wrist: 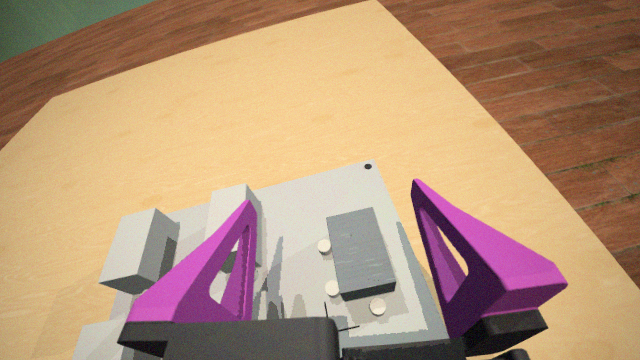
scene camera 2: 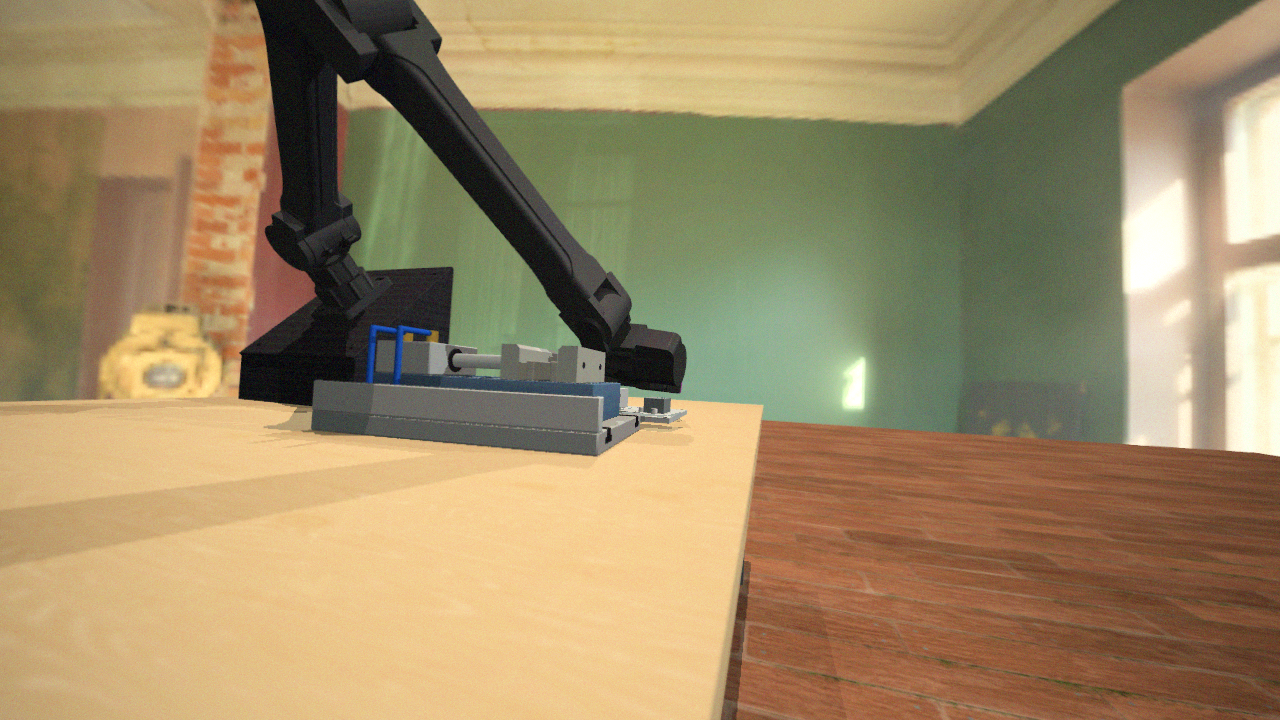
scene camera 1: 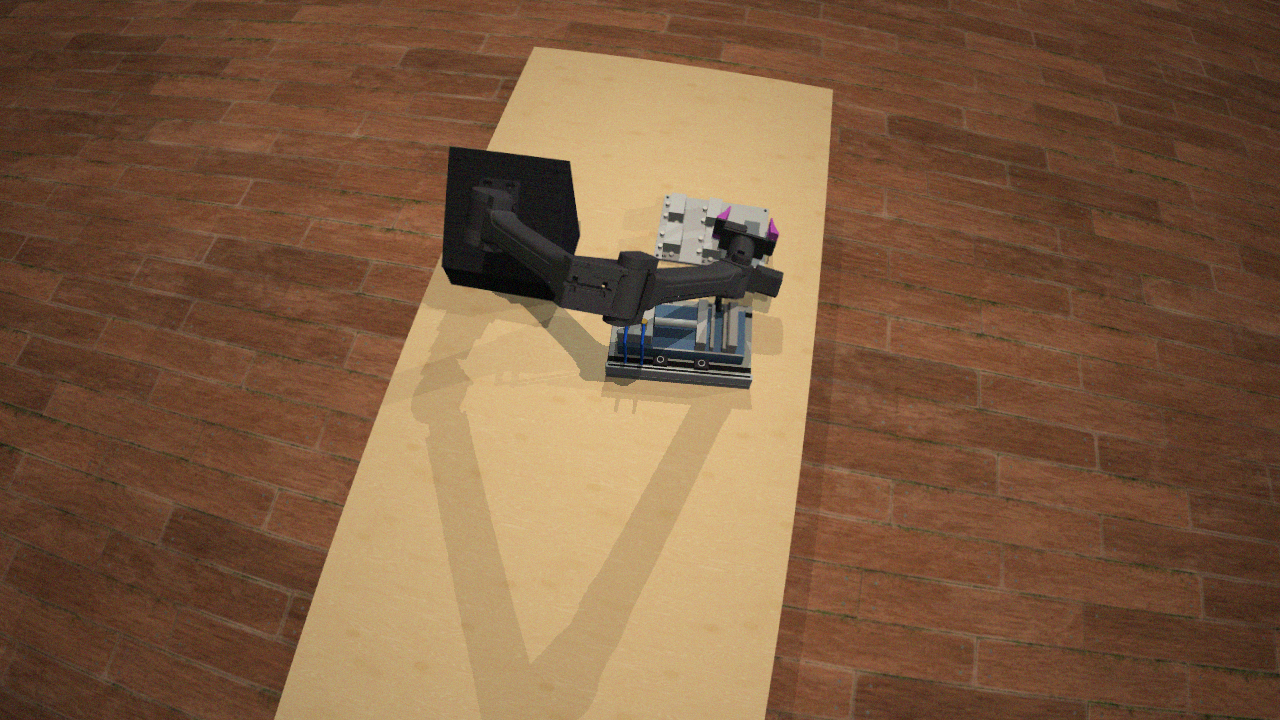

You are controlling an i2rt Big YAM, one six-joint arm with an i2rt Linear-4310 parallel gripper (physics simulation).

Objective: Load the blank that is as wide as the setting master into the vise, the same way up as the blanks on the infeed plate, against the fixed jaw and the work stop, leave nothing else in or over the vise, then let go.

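Frame: origin at the arm's base, x back, y right, z up, level; millimetres.
Seen in the pictures: gripper, fingertip midpoint: (wrist: 330,196) (scene camera 1: 750,213); arm's base at its link origin: (scene camera 2: 355,301) (scene camera 1: 499,207).
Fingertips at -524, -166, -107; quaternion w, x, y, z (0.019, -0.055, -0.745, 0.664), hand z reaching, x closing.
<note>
Offsets run from my fingertips to a thing's top centre, as dx, dy, dz. "spot": to the spot under its first point.
My gripper (scene camera 1: 749,220) (wrist: 330,196) is open and empty, with magenta fingers above the right part of the light grey infeed plate {+79, +20, -65} (scene camera 1: 690,240) (wrist: 305,192). A dark grey block {-9, +17, -40} (scene camera 2: 657,404) (wrist: 361,252), seemingly the setting master, lies between and below the fingertips in the wrist view, beside several round pins. Paler blanks stand farther left, one {+170, -22, -29} (wrist: 131,245) upright and another {+84, -24, -29} (wrist: 226,212) partly behind the left finger. The vise {+108, +318, +26} (scene camera 1: 682,342) (scene camera 2: 501,386) has a jaw (scene camera 2: 581,364) at its outer end and another jaw (scene camera 2: 523,360) facing it. The arm partly hides the vise; I cannot make out the work stop.
The black arm base (scene camera 1: 510,223) (scene camera 2: 349,358) stands left of the plate and vise. Two blue upright handles {spot: +199, +370, -13} (scene camera 1: 634,344) (scene camera 2: 384,353) rise at the vise's left end. The arm's forearm (scene camera 1: 689,284) crosses between vise and plate in scene camera 1. The table's right edge lies beyond the plate.
</note>
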